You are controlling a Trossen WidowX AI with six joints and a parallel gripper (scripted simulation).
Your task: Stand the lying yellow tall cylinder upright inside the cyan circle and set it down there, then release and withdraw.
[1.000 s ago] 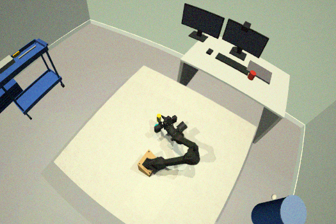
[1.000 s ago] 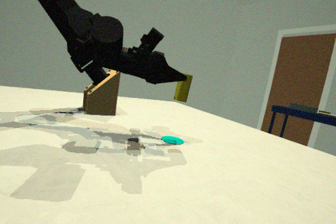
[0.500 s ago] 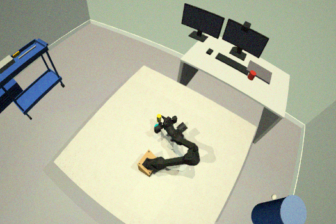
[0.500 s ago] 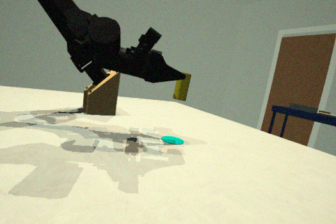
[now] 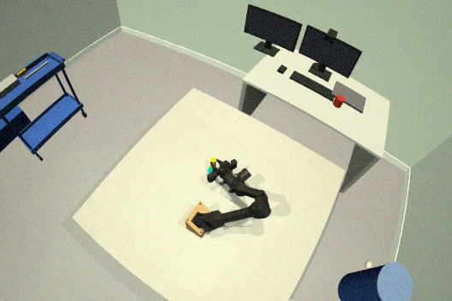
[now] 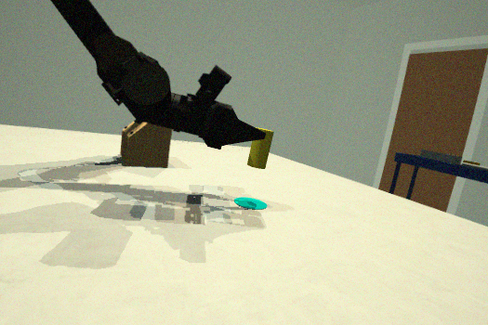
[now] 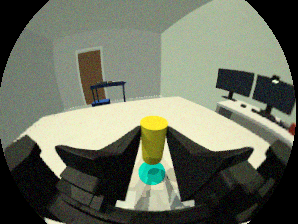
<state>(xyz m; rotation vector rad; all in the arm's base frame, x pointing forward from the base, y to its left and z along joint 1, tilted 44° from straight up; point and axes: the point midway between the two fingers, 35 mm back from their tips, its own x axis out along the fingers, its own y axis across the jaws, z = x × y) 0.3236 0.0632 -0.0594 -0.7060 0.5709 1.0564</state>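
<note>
My gripper tip is now 120 mm above the cyan circle. From my gripper tip the other things lie so: yellow cylinder: 20 mm below.
</note>
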